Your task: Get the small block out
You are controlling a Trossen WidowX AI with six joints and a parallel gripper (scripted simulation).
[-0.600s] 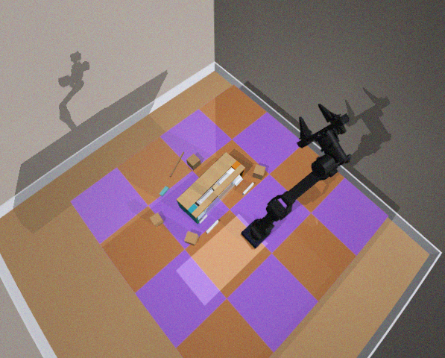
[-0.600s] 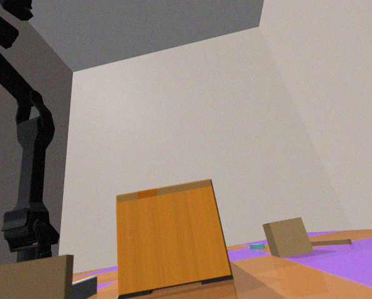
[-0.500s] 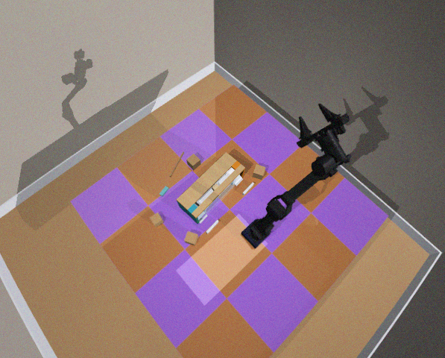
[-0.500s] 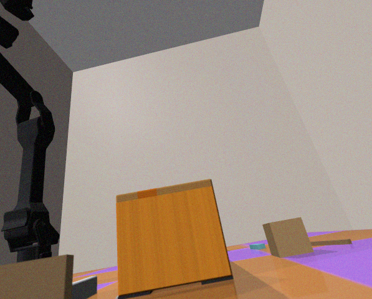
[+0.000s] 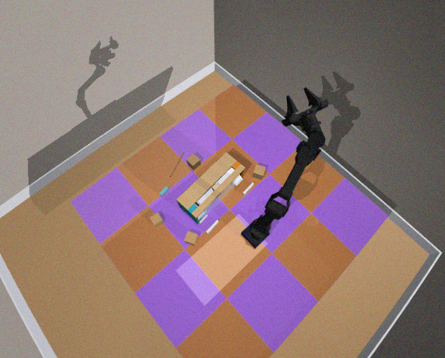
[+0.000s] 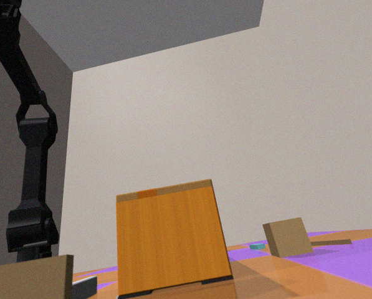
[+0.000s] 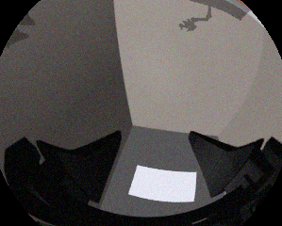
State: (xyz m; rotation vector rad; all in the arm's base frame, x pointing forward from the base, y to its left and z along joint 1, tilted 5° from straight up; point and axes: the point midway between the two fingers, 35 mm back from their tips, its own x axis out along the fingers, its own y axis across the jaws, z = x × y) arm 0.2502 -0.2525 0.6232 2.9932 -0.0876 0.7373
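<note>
Now: the clear-fronted wooden box 59 cm below my gripper tip, 35 cm to the left of it and 2 cm ahead of it. The rest, counted from my gripper tip: pale block 56 cm below, 34 cm to the left, 4 cm ahead; thin wooden stick 65 cm below, 43 cm to the left, 32 cm ahead; teal piece 64 cm below, 58 cm to the left, 22 cm ahead.
</note>
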